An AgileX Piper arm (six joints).
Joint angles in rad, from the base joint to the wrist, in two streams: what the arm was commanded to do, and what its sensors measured. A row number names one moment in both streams.
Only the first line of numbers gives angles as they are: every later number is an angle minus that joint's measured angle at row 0.
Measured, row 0:
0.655, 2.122, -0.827, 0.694, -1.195, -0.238
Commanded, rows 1 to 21:
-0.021, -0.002, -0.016, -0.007, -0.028, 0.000
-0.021, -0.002, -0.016, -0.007, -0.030, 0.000
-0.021, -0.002, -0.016, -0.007, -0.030, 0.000
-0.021, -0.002, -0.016, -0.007, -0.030, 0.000
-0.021, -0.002, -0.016, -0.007, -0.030, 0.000
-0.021, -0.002, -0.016, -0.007, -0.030, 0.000
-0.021, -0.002, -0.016, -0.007, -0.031, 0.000
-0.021, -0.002, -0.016, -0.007, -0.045, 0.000
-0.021, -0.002, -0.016, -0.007, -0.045, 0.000
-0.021, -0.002, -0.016, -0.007, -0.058, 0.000
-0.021, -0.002, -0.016, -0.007, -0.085, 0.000
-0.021, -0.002, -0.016, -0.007, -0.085, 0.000
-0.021, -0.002, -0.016, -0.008, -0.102, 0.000
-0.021, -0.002, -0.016, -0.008, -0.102, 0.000
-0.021, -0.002, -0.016, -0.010, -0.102, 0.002
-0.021, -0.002, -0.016, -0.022, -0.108, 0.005
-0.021, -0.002, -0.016, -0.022, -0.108, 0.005
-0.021, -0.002, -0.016, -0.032, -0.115, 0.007
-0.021, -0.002, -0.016, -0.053, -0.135, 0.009
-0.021, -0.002, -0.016, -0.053, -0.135, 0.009
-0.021, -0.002, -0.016, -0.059, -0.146, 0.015
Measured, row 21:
-0.004, 0.000, 0.002, 0.002, 0.000, 0.001
